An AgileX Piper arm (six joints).
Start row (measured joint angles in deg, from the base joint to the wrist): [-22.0 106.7 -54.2 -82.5 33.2 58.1]
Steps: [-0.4 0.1 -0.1 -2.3 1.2 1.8]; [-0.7 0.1 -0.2 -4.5 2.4 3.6]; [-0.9 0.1 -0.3 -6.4 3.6 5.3]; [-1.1 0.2 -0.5 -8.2 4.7 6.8]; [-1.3 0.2 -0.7 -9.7 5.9 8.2]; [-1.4 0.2 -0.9 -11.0 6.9 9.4]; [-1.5 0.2 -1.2 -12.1 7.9 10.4]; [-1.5 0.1 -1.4 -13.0 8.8 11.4]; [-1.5 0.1 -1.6 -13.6 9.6 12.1]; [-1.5 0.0 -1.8 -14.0 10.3 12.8]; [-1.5 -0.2 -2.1 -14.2 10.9 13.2]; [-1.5 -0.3 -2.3 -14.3 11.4 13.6]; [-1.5 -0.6 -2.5 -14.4 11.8 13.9]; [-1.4 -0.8 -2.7 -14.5 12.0 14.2]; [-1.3 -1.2 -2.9 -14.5 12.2 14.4]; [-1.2 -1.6 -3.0 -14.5 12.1 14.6]
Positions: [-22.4 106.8 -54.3 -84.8 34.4 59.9]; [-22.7 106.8 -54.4 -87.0 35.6 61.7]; [-22.9 106.8 -54.5 -88.9 36.8 63.4]; [-23.1 106.9 -54.7 -90.7 37.9 64.9]; [-23.3 106.9 -54.9 -92.2 39.1 66.3]; [-23.4 106.9 -55.1 -93.5 40.1 67.5]; [-23.5 106.9 -55.4 -94.6 41.1 68.5]; [-23.5 106.8 -55.6 -95.5 42.0 69.5]; [-23.5 106.8 -55.8 -96.1 42.8 70.2]; [-23.5 106.7 -56.0 -96.5 43.5 70.9]; [-23.5 106.5 -56.3 -96.7 44.1 71.3]; [-23.5 106.4 -56.5 -96.8 44.6 71.7]; [-23.5 106.1 -56.7 -96.9 45.0 72.0]; [-23.4 105.9 -56.9 -97.0 45.2 72.3]; [-23.3 105.5 -57.1 -97.0 45.4 72.5]; [-23.2 105.1 -57.2 -97.0 45.3 72.7]
